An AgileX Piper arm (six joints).
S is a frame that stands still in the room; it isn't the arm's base.
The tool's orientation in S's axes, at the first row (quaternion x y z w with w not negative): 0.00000, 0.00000, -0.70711, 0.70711
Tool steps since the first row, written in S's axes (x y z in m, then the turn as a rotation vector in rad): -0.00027, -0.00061, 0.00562, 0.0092, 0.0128, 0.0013; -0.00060, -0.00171, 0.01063, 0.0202, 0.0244, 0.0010; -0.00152, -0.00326, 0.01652, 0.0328, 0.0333, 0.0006; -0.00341, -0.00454, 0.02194, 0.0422, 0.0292, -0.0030; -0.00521, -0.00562, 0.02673, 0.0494, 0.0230, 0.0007; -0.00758, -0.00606, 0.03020, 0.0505, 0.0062, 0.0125; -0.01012, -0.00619, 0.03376, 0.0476, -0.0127, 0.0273; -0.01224, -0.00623, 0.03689, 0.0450, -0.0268, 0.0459; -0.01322, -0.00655, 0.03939, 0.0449, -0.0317, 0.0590; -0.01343, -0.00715, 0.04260, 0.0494, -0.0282, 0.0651; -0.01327, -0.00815, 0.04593, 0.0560, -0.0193, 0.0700; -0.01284, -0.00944, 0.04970, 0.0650, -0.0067, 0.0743; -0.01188, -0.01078, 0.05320, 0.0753, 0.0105, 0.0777
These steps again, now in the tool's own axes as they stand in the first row. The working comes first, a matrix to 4 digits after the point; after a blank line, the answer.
The tool's axes in the first row as the columns of a matrix, in S's axes (used below as rounded here):
0.0000, 1.0000, 0.0000
-1.0000, 0.0000, 0.0000
0.0000, 0.0000, 1.0000

0.00061, -0.00027, 0.00562, -0.0128, 0.0092, 0.0013; 0.00171, -0.00060, 0.01063, -0.0244, 0.0202, 0.0010; 0.00326, -0.00152, 0.01652, -0.0333, 0.0328, 0.0006; 0.00454, -0.00341, 0.02194, -0.0292, 0.0422, -0.0030; 0.00562, -0.00521, 0.02673, -0.0230, 0.0494, 0.0007; 0.00606, -0.00758, 0.03020, -0.0062, 0.0505, 0.0125; 0.00619, -0.01012, 0.03376, 0.0127, 0.0476, 0.0273; 0.00623, -0.01224, 0.03689, 0.0268, 0.0450, 0.0459; 0.00655, -0.01322, 0.03939, 0.0317, 0.0449, 0.0590; 0.00715, -0.01343, 0.04260, 0.0282, 0.0494, 0.0651; 0.00815, -0.01327, 0.04593, 0.0193, 0.0560, 0.0700; 0.00944, -0.01284, 0.04970, 0.0067, 0.0650, 0.0743; 0.01078, -0.01188, 0.05320, -0.0105, 0.0753, 0.0777
